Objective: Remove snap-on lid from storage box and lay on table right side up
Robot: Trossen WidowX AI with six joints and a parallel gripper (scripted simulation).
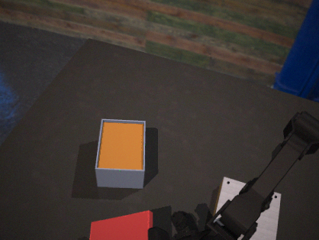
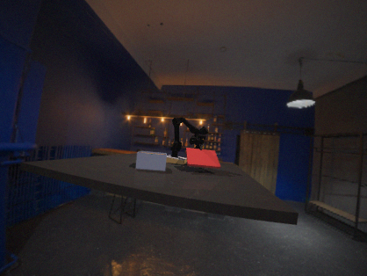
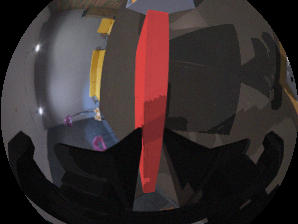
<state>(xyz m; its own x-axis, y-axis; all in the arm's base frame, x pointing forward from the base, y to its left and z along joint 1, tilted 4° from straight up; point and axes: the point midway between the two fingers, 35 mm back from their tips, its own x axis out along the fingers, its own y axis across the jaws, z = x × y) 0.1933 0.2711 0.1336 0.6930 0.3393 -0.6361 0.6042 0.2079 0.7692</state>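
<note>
Now: the red lid 7 cm ahead of my gripper tip, 2 cm to the left of it and 4 cm below it. Round my gripper tip: grey-blue storage box: 21 cm ahead, 30 cm to the right, 9 cm below.
</note>
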